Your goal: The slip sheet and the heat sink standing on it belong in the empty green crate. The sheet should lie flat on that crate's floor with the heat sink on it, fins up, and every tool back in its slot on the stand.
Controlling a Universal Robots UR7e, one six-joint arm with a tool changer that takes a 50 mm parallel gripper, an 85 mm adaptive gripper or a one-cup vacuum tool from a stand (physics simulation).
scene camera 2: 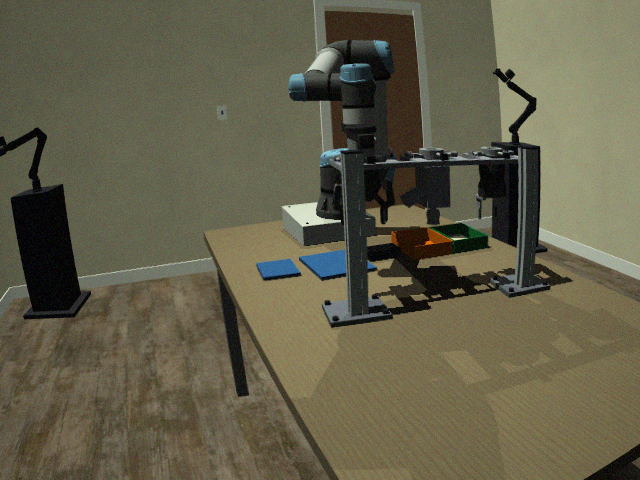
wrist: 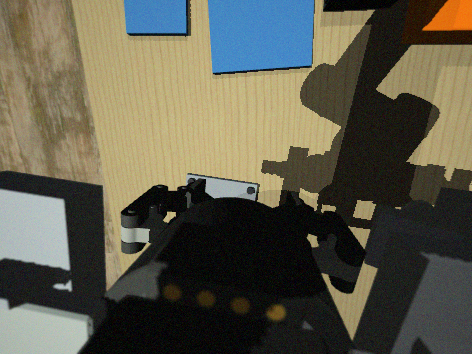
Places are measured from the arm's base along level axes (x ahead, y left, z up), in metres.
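Where they show: arm's base, link origin: (scene camera 2: 337, 213).
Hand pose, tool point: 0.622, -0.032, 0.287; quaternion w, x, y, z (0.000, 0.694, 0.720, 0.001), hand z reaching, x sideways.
Things, the pixels of their top centre, and the offset from my tool point, as dx, dy, dz. "spot": a spot on its surface instead.
- green crate, surface spot: (scene camera 2: 473, 242) spot: -0.265, +0.416, -0.333
- low dark object, top centre: (scene camera 2: 381, 247) -0.303, +0.114, -0.330
- right slot, surface spot: (scene camera 2: 491, 180) spot: +0.010, +0.345, -0.083
- orange crate, top centre: (scene camera 2: 440, 233) -0.347, +0.326, -0.317
- small blue plate, top centre: (scene camera 2: 277, 267) -0.265, -0.207, -0.350
- larger blue plate, top centre: (scene camera 2: 336, 261) -0.267, -0.033, -0.350
- stand's right post, surface spot: (scene camera 2: 526, 217) spot: +0.120, +0.398, -0.160
The green crate (scene camera 2: 473, 242) stands at the far right of the orange crate. A pale flat area shows inside it; I cannot tell whether it is the slip sheet or the floor. A low dark object (scene camera 2: 382, 252) (wrist: 357, 4) lies beside the orange crate; I cannot tell whether it is the heat sink. My gripper (scene camera 2: 383, 212) (wrist: 245, 197) hangs at the left slot of the stand (scene camera 2: 355, 232), under the arm's wrist. Its fingers are spread and empty; the coupling is hidden. Two other tools hang in the middle slot (scene camera 2: 433, 186) and right slot (scene camera 2: 491, 180).
The orange crate (scene camera 2: 426, 250) (wrist: 440, 38) stands against the green one. A small blue plate (scene camera 2: 278, 269) (wrist: 156, 17) and a larger blue plate (scene camera 2: 325, 263) (wrist: 261, 35) lie on the table. The stand's right post (scene camera 2: 526, 217) rises from the table.
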